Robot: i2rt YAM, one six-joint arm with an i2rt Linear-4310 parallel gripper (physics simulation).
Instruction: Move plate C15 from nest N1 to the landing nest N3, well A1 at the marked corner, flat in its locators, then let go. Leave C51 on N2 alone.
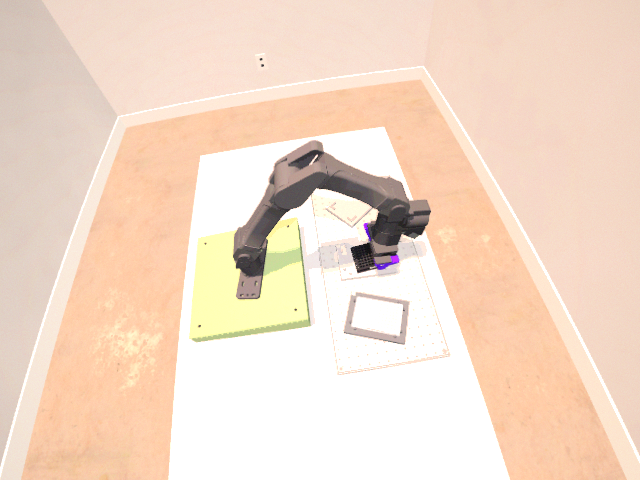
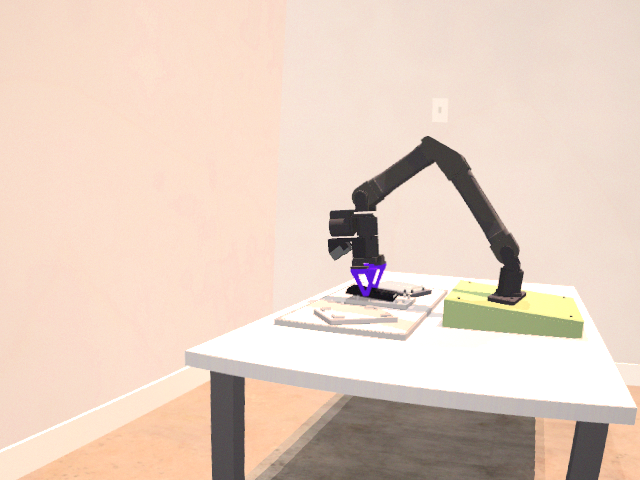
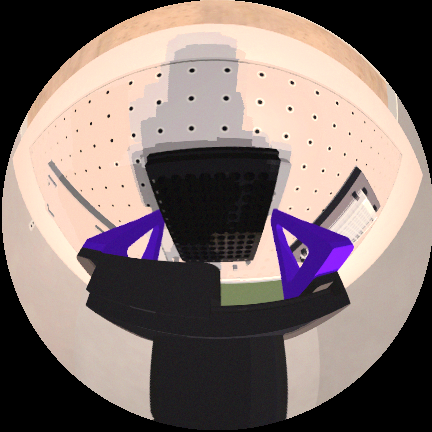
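Note:
The black well plate C15 (image 1: 363, 258) (image 2: 381, 294) (image 3: 213, 193) lies on nest N1 (image 1: 347, 271) in the middle of the perforated board (image 1: 418, 335) (image 3: 330, 120). My gripper (image 1: 378, 247) (image 2: 366, 290) (image 3: 217, 214) is open. It is low over the plate's near end, with one purple finger on each long side and a gap between each finger and the plate. The landing nest N3 (image 1: 350, 211) (image 2: 356, 314) lies turned at an angle at the board's far end, with nothing on it. The white plate C51 (image 1: 377, 316) (image 3: 354, 217) sits in the grey frame of N2 (image 1: 376, 336).
The arm's base stands on a green block (image 1: 216, 310) (image 2: 516, 314) to the left of the board. Everything is on a white table (image 1: 248, 413) (image 2: 413, 371) with its edges all round.

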